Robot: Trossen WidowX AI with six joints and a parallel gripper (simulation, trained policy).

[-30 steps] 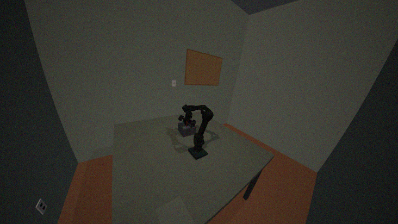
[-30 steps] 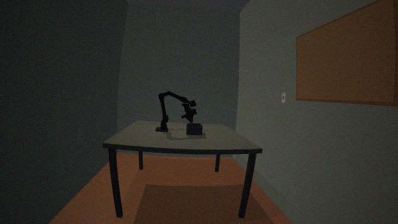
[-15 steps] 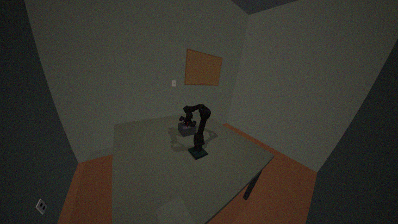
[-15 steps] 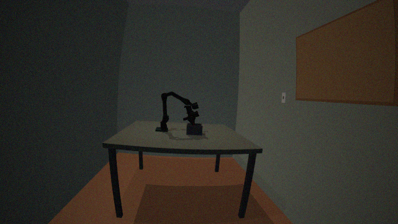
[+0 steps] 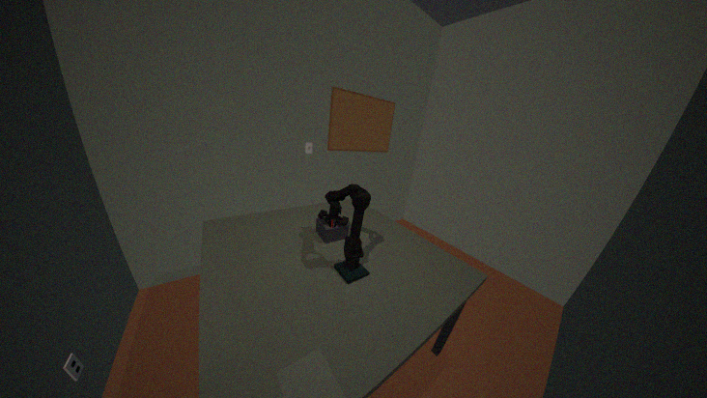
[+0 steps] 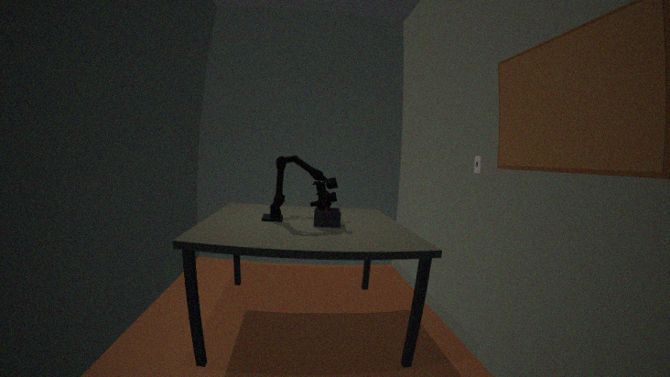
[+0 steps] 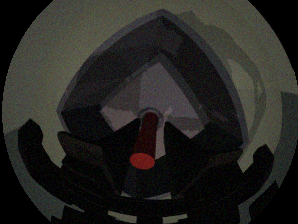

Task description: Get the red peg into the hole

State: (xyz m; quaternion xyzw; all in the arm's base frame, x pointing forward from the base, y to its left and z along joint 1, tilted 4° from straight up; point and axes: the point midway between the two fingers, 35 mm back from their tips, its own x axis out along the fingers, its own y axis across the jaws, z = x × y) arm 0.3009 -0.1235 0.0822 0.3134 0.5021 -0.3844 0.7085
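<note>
Right now the red peg is 2 cm above my gripper tip. From my gripper tip the other things lie so: plate 1 cm below; then box 3 cm below.
</note>
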